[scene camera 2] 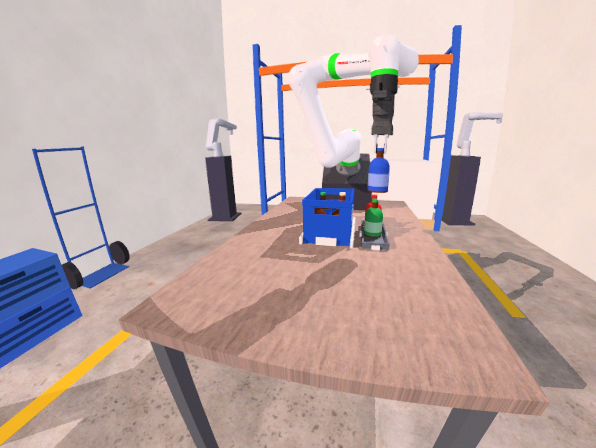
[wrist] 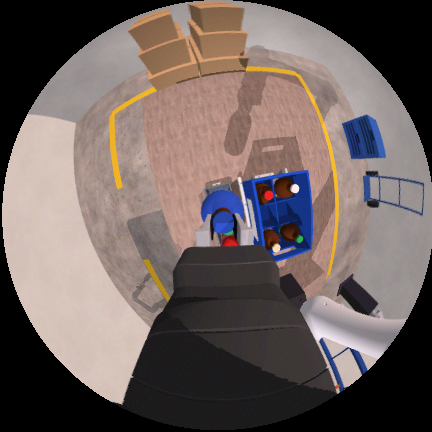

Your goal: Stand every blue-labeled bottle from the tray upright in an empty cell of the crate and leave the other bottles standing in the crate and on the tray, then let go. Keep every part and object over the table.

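Where they show: gripper, fingertip midpoint: (scene camera 2: 380,153) (wrist: 222,221); arm's base at its link origin: (scene camera 2: 348,167).
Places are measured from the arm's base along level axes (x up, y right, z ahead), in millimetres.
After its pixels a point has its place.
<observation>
My gripper (scene camera 2: 380,143) {z 632, x 102, y -38 mm} (wrist: 222,221) {z 632, x 102, y -38 mm} is shut on the neck of the blue-labeled bottle (scene camera 2: 378,175) {z 671, x 29, y -26 mm} (wrist: 220,202) {z 654, x 85, y -31 mm}. The bottle hangs upright, clear above the tray (scene camera 2: 375,245) {z 686, x -227, y -32 mm}. A green-labeled bottle (scene camera 2: 373,222) {z 583, x -171, y -42 mm} stands on the tray, with a red bottle (scene camera 2: 371,206) {z 483, x -129, y -52 mm} behind it, partly hidden. The blue crate (scene camera 2: 327,222) {z 645, x -152, y 148 mm} (wrist: 309,210) {z 504, x -72, y 215 mm} stands beside the tray. In the wrist view the crate holds a red-capped bottle (wrist: 268,195) {z 600, x -80, y 95 mm}, a white-capped bottle (wrist: 285,188) {z 591, x -115, y 172 mm}, a cream-capped bottle (wrist: 272,240) {z 441, x -109, y 74 mm} and a green-capped bottle (wrist: 291,232) {z 433, x -116, y 153 mm}. Its two middle cells show empty.
The tray and crate stand on the wooden table (scene camera 2: 380,320) {z 1071, x -243, y 38 mm} (wrist: 195,125) {z 953, x -243, y -12 mm}. A white upright strip (wrist: 244,197) {z 599, x -212, y 48 mm} runs along the crate's tray side. The orange and blue rack (scene camera 2: 258,125) stands behind the table. Stacked cartons (wrist: 217,37) stand beyond the table's far end in the wrist view.
</observation>
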